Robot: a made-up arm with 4 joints. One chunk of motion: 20 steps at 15 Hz.
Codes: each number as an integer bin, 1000 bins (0 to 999) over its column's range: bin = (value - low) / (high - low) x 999, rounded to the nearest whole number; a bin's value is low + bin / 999 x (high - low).
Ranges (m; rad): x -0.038..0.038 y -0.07..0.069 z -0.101..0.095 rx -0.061..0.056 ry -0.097..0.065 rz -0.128..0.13
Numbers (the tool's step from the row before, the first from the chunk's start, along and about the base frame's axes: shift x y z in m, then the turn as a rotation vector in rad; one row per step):
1: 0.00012 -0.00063 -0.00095 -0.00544 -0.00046 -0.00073
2: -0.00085 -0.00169 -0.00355 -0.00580 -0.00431 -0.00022
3: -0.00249 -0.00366 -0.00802 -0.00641 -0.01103 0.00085
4: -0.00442 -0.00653 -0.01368 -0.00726 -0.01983 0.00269
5: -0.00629 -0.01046 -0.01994 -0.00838 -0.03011 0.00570
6: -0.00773 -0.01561 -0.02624 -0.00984 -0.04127 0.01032
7: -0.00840 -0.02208 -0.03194 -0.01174 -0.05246 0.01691
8: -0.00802 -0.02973 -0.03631 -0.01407 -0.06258 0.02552
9: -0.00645 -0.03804 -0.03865 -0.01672 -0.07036 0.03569
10: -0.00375 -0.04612 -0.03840 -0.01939 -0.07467 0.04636
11: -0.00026 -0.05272 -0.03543 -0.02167 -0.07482 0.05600
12: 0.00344 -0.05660 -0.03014 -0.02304 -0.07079 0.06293
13: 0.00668 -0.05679 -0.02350 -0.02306 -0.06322 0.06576
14: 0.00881 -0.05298 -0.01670 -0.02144 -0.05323 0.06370
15: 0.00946 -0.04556 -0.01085 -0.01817 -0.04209 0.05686
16: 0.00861 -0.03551 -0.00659 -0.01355 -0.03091 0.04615
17: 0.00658 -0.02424 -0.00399 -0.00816 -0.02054 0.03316
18: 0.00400 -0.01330 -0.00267 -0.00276 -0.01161 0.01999
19: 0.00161 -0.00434 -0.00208 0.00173 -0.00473 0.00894
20: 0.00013 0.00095 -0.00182 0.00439 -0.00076 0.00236
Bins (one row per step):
1: 501 499 510 474 595 493
2: 488 491 497 471 572 495
3: 467 477 474 466 530 499
4: 441 456 445 459 476 506
5: 417 428 413 449 412 518
6: 398 391 381 437 344 536
7: 389 344 352 421 275 561
8: 394 289 330 401 212 594
9: 415 230 318 378 164 634
10: 450 172 319 355 138 675
11: 496 124 334 336 137 712
12: 545 96 361 324 162 739
13: 587 95 395 324 208 750
14: 615 122 430 338 270 742
15: 624 176 459 366 339 716
16: 613 248 481 405 408 674
17: 586 329 494 451 472 624
18: 552 408 501 497 527 573
19: 521 472 504 536 569 530
20: 501 510 506 558 593 505

